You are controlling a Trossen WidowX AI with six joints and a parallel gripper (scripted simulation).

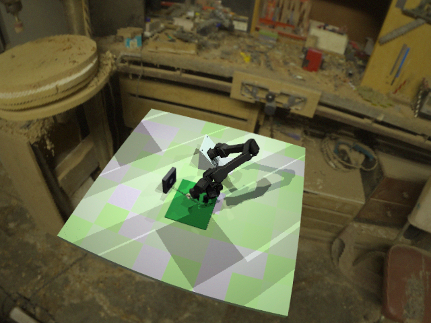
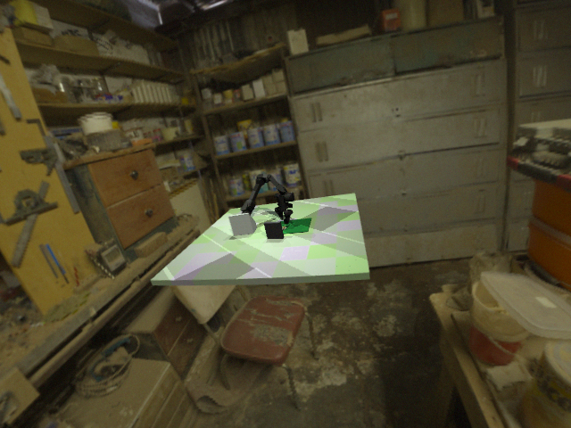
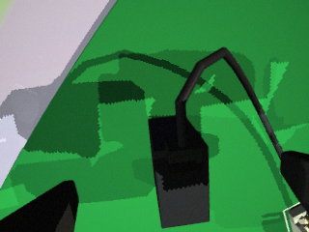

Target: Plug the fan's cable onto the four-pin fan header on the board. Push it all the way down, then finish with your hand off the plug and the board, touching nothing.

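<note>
Right now the fan plug is 10 mm to the left of my gripper tip. From my gripper tip the other things lie so: black fan 230 mm to the right, 30 mm above; green board 50 mm to the right, 50 mm ahead, 40 mm below; white four-pin header 100 mm to the right, 30 mm below, 20 mm ahead.
</note>
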